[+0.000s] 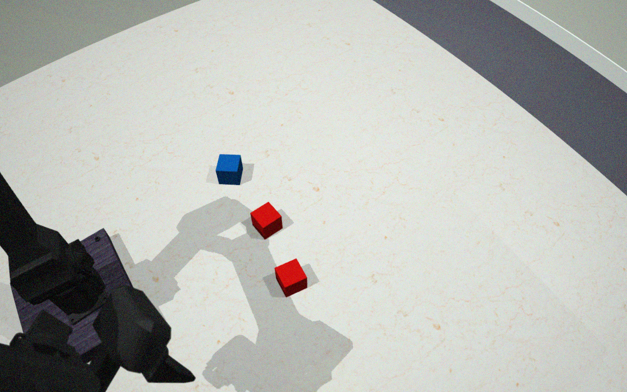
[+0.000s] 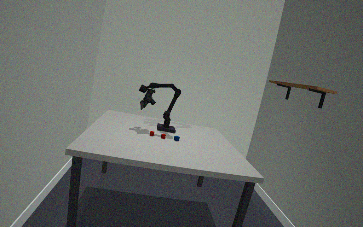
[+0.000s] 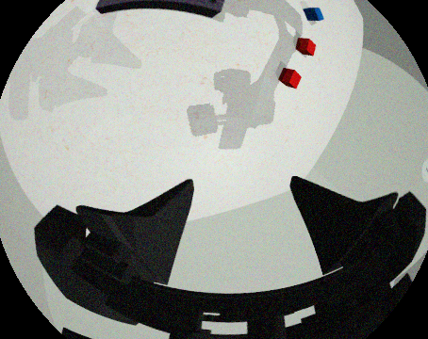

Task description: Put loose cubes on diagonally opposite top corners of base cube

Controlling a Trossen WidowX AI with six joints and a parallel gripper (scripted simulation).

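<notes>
My gripper tip is now 320 mm to the right of the blue base cube, 250 mm short of it and 160 mm above it.
</notes>
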